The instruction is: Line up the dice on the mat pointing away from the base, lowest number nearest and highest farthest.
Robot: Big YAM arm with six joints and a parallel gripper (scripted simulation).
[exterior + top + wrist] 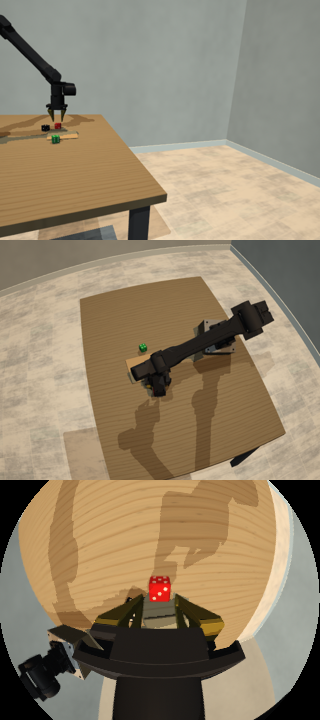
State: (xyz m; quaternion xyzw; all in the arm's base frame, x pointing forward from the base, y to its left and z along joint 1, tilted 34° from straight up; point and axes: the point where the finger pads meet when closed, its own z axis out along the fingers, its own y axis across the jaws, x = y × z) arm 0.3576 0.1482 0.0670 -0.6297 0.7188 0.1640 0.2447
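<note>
My gripper is now 3 cm above the red die. Round my hand: black die: 6 cm behind, 4 cm to the right, 3 cm below; then tan mat: 4 cm ahead, 15 cm to the right, 5 cm below; then green die: 1 cm ahead, 25 cm to the right, 3 cm below.
</note>
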